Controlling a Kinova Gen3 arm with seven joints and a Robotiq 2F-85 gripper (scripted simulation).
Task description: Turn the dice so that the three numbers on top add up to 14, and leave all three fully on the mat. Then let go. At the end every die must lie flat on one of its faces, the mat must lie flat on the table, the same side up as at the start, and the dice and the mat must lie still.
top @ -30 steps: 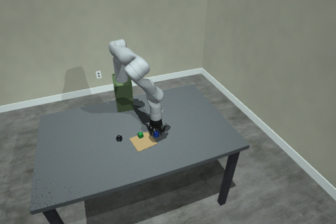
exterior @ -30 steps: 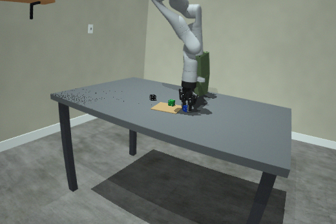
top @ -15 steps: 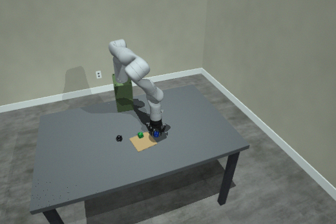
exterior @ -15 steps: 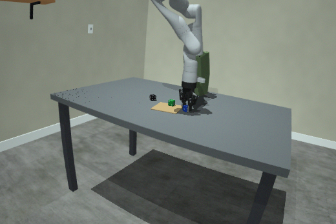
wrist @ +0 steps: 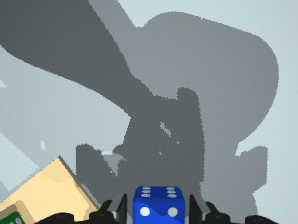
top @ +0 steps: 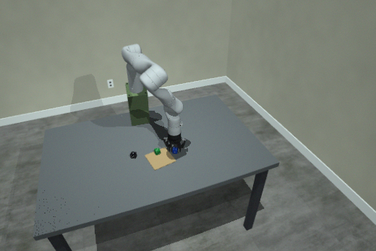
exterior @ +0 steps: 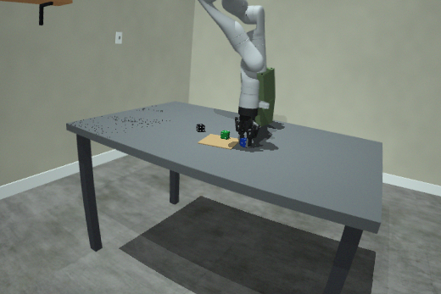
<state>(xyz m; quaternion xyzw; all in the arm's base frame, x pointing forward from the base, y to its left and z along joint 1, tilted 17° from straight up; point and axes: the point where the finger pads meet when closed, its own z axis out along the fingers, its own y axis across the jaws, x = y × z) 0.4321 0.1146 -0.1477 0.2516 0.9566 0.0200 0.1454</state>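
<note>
Now: the blue die right at my hand. Round my hand: tan mat (2 cm ahead, 10 cm to the right, 2 cm below); black die (6 cm behind, 25 cm to the right); green die (3 cm behind, 10 cm to the right).
</note>
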